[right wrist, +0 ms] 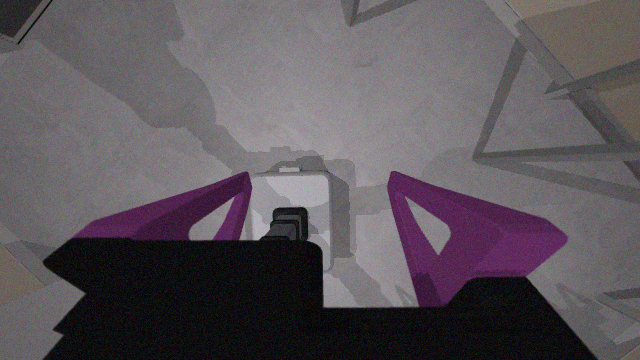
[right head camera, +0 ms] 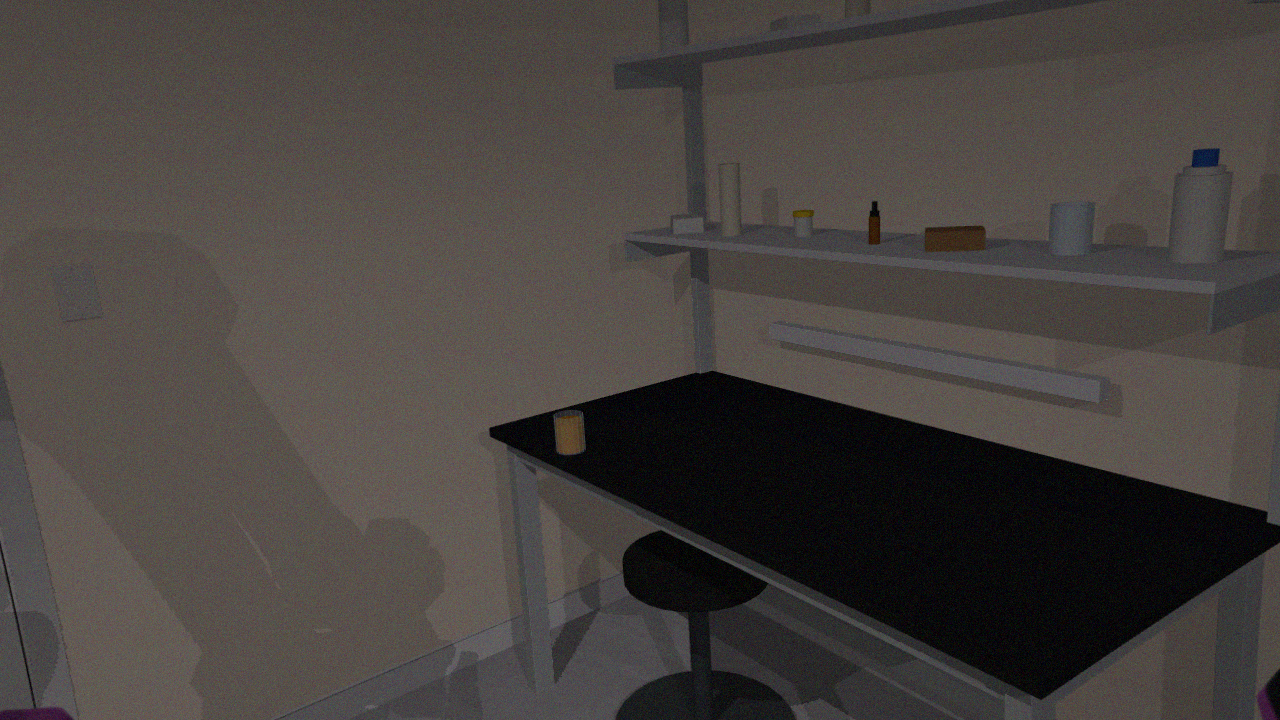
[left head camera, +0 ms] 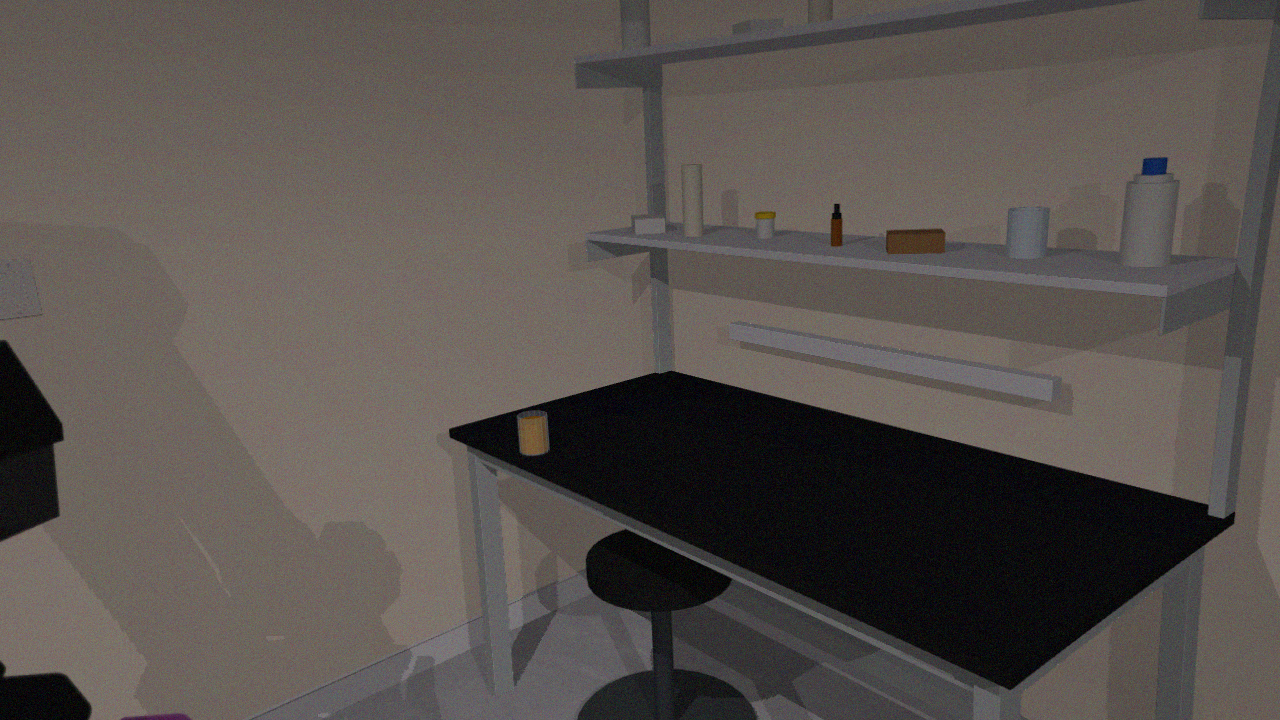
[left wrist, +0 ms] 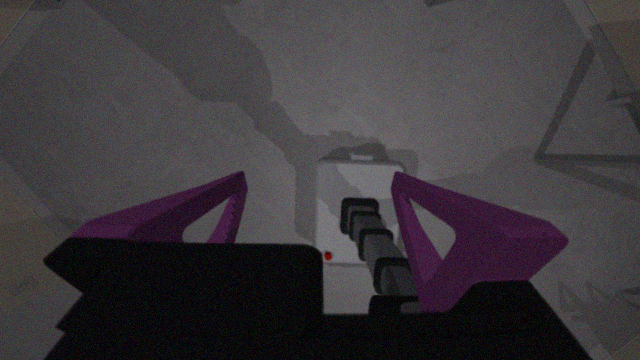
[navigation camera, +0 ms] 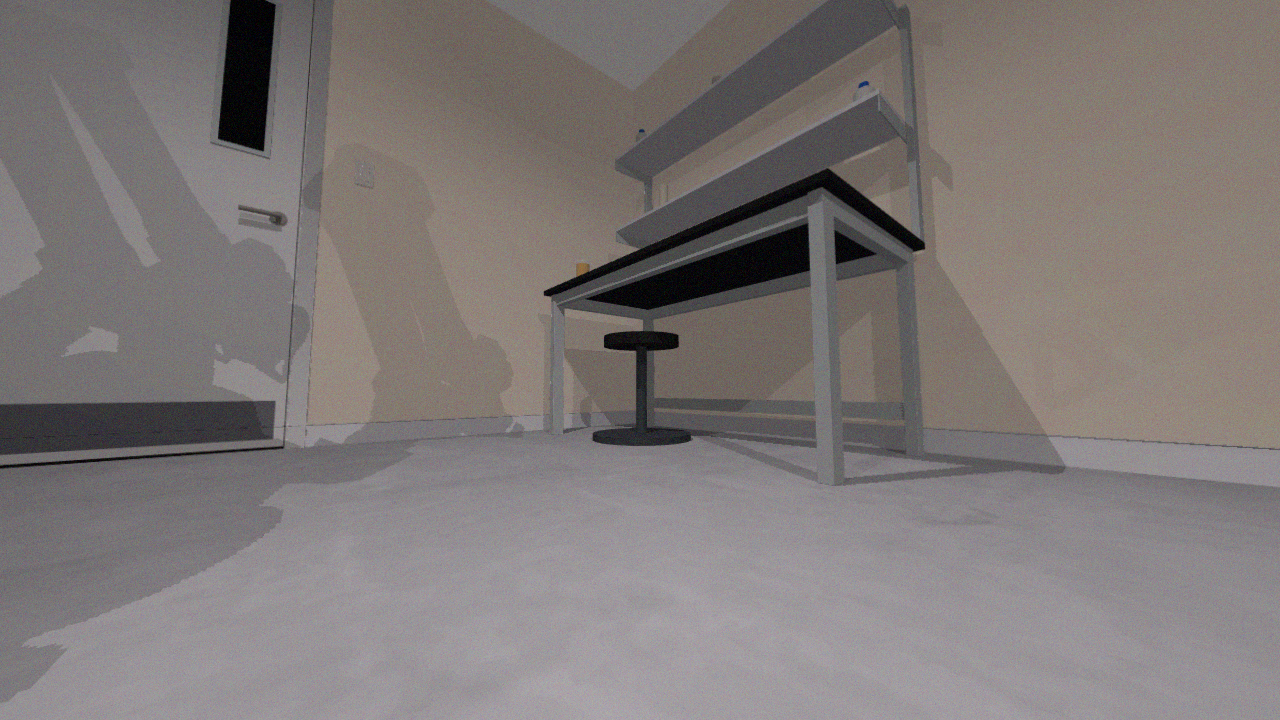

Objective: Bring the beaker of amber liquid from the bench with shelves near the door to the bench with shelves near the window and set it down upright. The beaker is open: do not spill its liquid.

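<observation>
The beaker of amber liquid stands upright near the left end and front edge of the black-topped bench with shelves. A door is at the left in the navigation view, so this is the bench near the door. My left gripper is open, with its purple fingers wide apart above the floor and nothing between them. My right gripper is open in the same way. Both grippers are well away from the beaker. The bench near the window does not show.
A black stool stands partly under the bench's front edge. A shelf above the bench holds a white bottle with a blue cap, a brown box and several other containers. A wall rail runs below it.
</observation>
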